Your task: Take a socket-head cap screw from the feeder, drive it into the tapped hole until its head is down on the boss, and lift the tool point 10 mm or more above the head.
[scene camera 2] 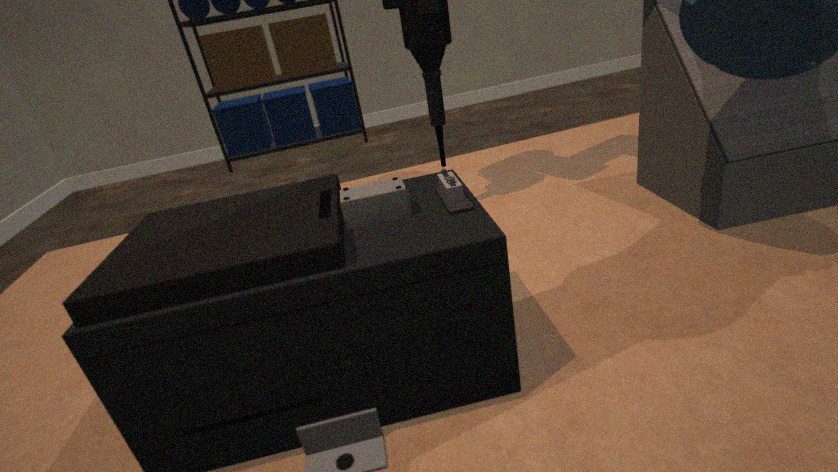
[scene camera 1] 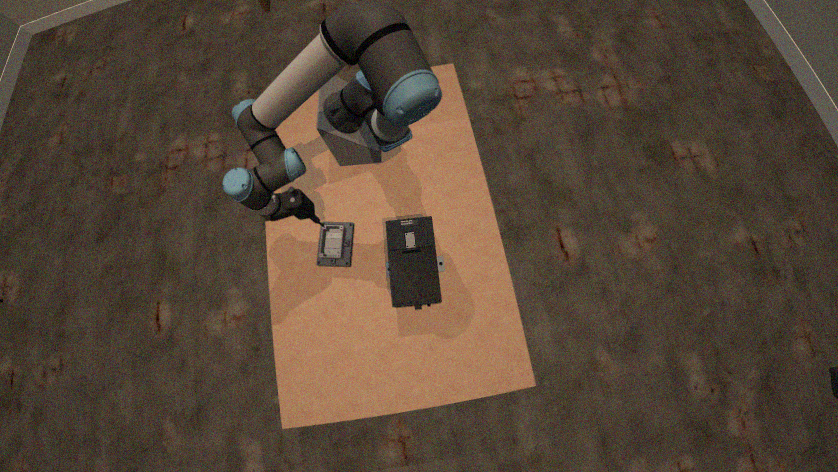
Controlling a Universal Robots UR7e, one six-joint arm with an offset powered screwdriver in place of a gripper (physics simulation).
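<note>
My gripper, an offset black screwdriver (scene camera 1: 322, 224) (scene camera 2: 443, 165), points down with its thin bit. In scene camera 1 its tip is at the upper left corner of the grey workpiece (scene camera 1: 348, 249), a flat base with a light raised housing (scene camera 1: 333, 241); whether it touches cannot be told. The bit's end is too small to tell if a screw is on it. The workpiece does not show in scene camera 2. The black screw feeder (scene camera 1: 415, 275) (scene camera 2: 328, 334) stands to the right of the workpiece, with a small light pick-up block (scene camera 2: 450, 180) on top. The tapped hole and boss cannot be made out.
The grey robot pedestal (scene camera 1: 354, 149) (scene camera 2: 674, 123) stands behind the workpiece and feeder. A metal bracket (scene camera 1: 440, 263) (scene camera 2: 351, 448) sticks out from the feeder's side. A shelf rack (scene camera 2: 281, 76) with boxes and blue bins stands by the wall. The arm's shadows lie across the tan mat (scene camera 1: 404, 375) (scene camera 2: 615, 410).
</note>
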